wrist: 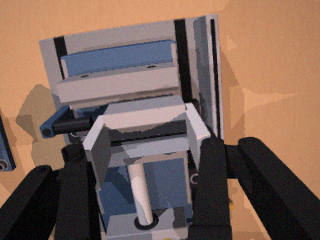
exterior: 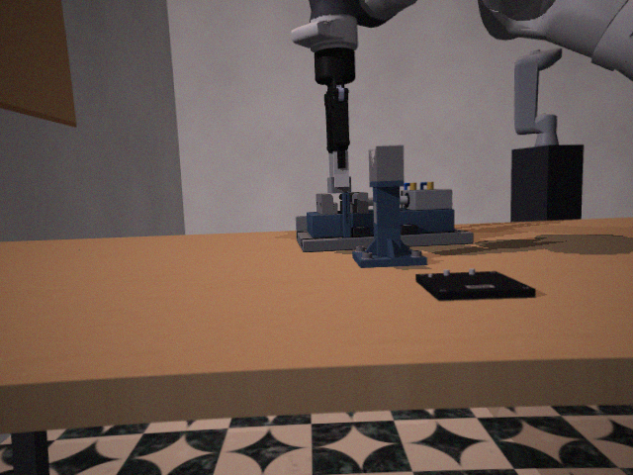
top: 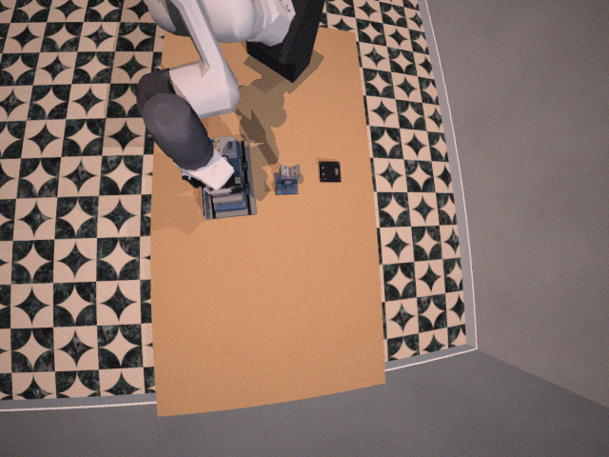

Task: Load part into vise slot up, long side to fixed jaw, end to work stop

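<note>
Now: the fixed jaw 6 cm below my hand, 4 cm ahead of it and 1 cm to the left of it. Round my hand: work stop 6 cm to the left, 5 cm below, 2 cm ahead; then part 2 cm below; then air cylinder rod 8 cm behind, 6 cm below, 4 cm to the left.
</note>
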